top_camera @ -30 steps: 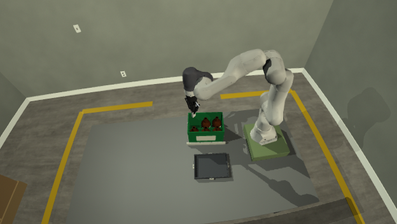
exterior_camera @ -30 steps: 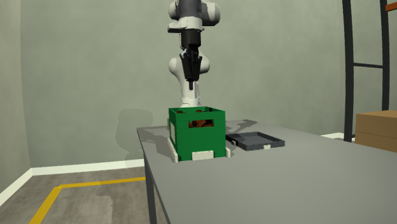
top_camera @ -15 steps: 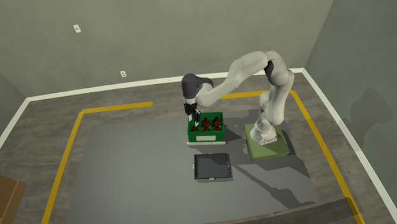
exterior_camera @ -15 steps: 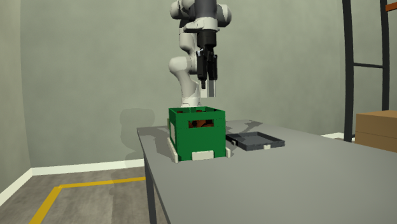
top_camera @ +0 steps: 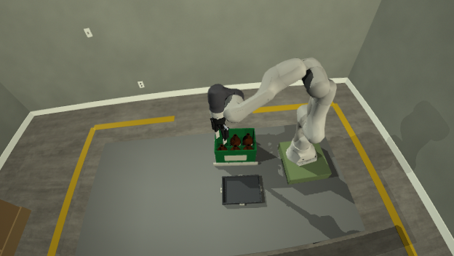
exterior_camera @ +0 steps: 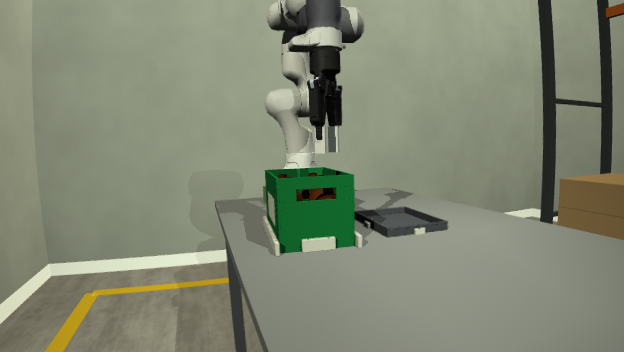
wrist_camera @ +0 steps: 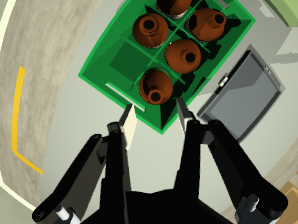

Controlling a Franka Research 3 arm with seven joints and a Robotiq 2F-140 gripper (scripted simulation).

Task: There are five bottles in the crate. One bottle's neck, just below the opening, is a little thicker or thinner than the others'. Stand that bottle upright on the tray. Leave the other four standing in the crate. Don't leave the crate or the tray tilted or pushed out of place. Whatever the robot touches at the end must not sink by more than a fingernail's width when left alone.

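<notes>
Right now my hand is 9 cm past the green crate, 4 cm to the left of it and 17 cm above it. Round my hand: dark grey tray: 10 cm behind, 26 cm to the left, 24 cm below.
</notes>
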